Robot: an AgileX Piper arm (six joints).
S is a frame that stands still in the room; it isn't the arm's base.
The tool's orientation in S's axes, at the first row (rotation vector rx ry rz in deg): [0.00, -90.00, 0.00]
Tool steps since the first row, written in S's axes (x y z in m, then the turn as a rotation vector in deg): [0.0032, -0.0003, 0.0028, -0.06, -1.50, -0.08]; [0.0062, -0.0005, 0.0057, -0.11, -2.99, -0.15]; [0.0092, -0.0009, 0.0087, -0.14, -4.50, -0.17]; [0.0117, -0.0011, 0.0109, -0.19, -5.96, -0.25]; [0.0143, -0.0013, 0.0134, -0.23, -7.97, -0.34]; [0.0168, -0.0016, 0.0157, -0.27, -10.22, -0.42]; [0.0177, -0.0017, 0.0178, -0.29, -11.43, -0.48]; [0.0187, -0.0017, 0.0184, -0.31, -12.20, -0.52]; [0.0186, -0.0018, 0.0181, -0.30, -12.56, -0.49]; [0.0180, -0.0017, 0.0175, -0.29, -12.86, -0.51]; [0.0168, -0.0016, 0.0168, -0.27, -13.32, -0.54]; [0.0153, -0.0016, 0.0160, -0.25, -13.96, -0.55]
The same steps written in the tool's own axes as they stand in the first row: [0.0028, -0.0003, -0.0032, -0.08, -1.50, 0.06]; [0.0057, -0.0005, -0.0062, -0.15, -2.99, 0.11]; [0.0087, -0.0009, -0.0092, -0.17, -4.50, 0.14]; [0.0109, -0.0011, -0.0117, -0.25, -5.96, 0.19]; [0.0134, -0.0013, -0.0143, -0.34, -7.97, 0.23]; [0.0157, -0.0016, -0.0168, -0.42, -10.22, 0.27]; [0.0178, -0.0017, -0.0177, -0.48, -11.43, 0.29]; [0.0184, -0.0017, -0.0187, -0.52, -12.20, 0.31]; [0.0181, -0.0018, -0.0186, -0.49, -12.56, 0.30]; [0.0175, -0.0017, -0.0180, -0.51, -12.86, 0.29]; [0.0168, -0.0016, -0.0168, -0.54, -13.32, 0.27]; [0.0160, -0.0016, -0.0153, -0.55, -13.96, 0.25]
